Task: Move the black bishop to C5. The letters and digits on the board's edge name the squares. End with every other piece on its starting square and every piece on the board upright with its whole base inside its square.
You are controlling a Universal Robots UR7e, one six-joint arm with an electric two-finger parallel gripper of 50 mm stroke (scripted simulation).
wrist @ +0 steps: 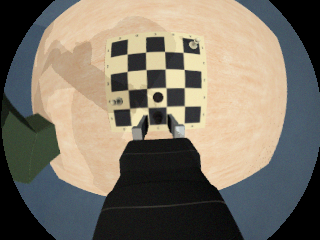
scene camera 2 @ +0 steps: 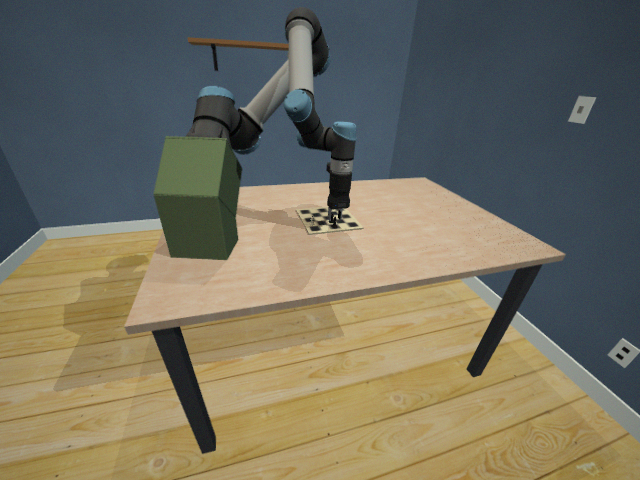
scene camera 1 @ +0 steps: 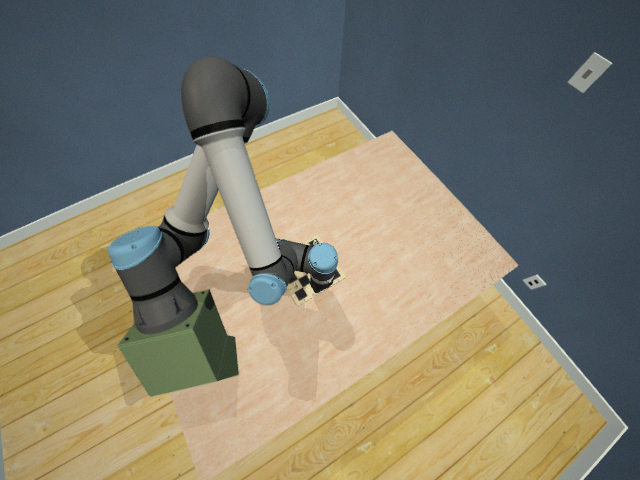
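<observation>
My gripper is here where I can see it, and it appears in the wrist view as well. I also see a chessboard.
</observation>
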